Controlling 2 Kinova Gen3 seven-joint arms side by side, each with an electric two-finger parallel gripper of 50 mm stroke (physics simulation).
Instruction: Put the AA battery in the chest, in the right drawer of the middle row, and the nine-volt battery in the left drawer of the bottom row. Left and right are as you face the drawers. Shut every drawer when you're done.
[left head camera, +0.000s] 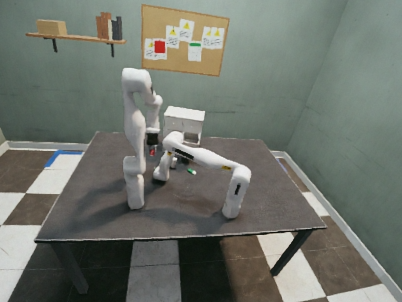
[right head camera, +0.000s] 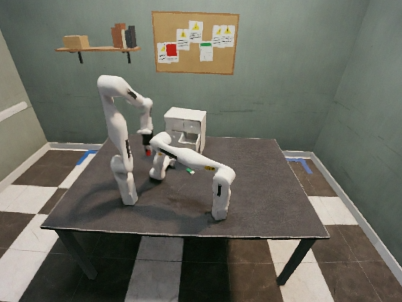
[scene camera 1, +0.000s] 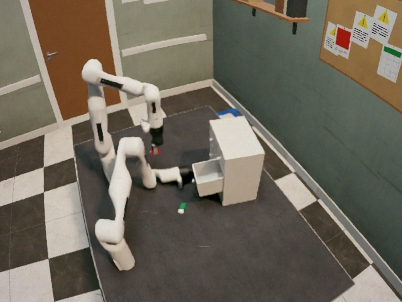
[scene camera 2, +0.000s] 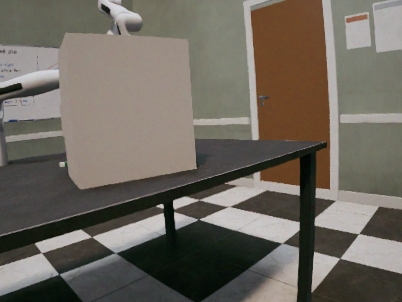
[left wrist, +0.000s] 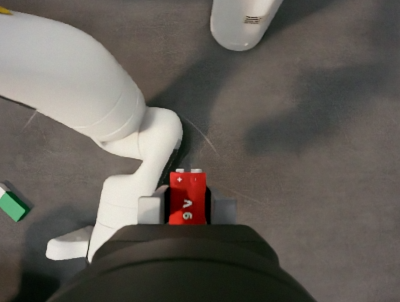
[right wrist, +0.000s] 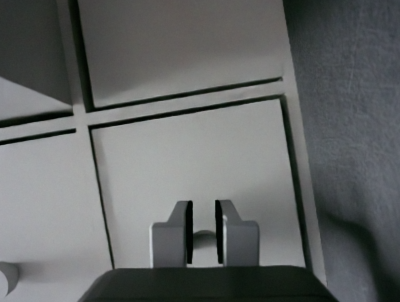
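Seen in the pictures: left gripper, fingertip midpoint: (left head camera: 152, 153) (right head camera: 148, 153) (scene camera 1: 154, 151) (left wrist: 187, 199); right gripper, fingertip midpoint: (right head camera: 175, 147) (right wrist: 204, 221); left arm's base, link origin: (left head camera: 136, 202) (right head camera: 130, 199) (left wrist: 237, 25); right arm's base, link origin: (left head camera: 229, 211) (right head camera: 219, 213) (scene camera 1: 125, 262).
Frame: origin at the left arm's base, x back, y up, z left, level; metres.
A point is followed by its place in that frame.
The white chest (left head camera: 186, 111) {x -0.595, y 0.334, z -0.412 m} (right head camera: 185, 114) {x -0.547, y 0.334, z -0.390 m} (scene camera 1: 243, 170) {x -0.509, y 0.245, z -0.533 m} (scene camera 2: 130, 110) {x -0.646, y 0.160, z -0.442 m} stands at the back of the table. Its right middle-row drawer (scene camera 1: 209, 185) {x -0.361, y 0.176, z -0.471 m} (right head camera: 191, 145) {x -0.319, y 0.186, z -0.419 m} is pulled out; I cannot make out a battery inside, and the AA battery does not show. My left gripper (left wrist: 187, 199) {x -0.246, y 0.179, z -0.117 m} is shut on the red nine-volt battery (left wrist: 188, 192) {x -0.240, y 0.191, z -0.115 m} (scene camera 1: 155, 151) (left head camera: 152, 152) {x -0.248, y 0.188, z -0.117 m} (right head camera: 148, 153) {x -0.231, y 0.191, z -0.117 m}, held above the table, terminals outward. My right gripper (right wrist: 204, 221) {x -0.491, y 0.058, z -0.304 m} (scene camera 1: 191, 175) is shut on the knob (right wrist: 204, 240) {x -0.481, y 0.058, z -0.294 m} of the left bottom-row drawer (right wrist: 190, 155) {x -0.484, y 0.059, z -0.337 m}, whose front looks about flush with the chest.
A green and white block (left head camera: 191, 171) {x -0.234, y 0.011, z -0.400 m} (right head camera: 190, 171) {x -0.232, y 0.011, z -0.405 m} (scene camera 1: 182, 208) {x -0.236, y 0.013, z -0.410 m} (left wrist: 13, 205) {x -0.243, y 0.013, z -0.392 m} lies on the table in front of the chest. My right forearm crosses low below and beside the left gripper. The pulled-out drawer juts out beside the right gripper.
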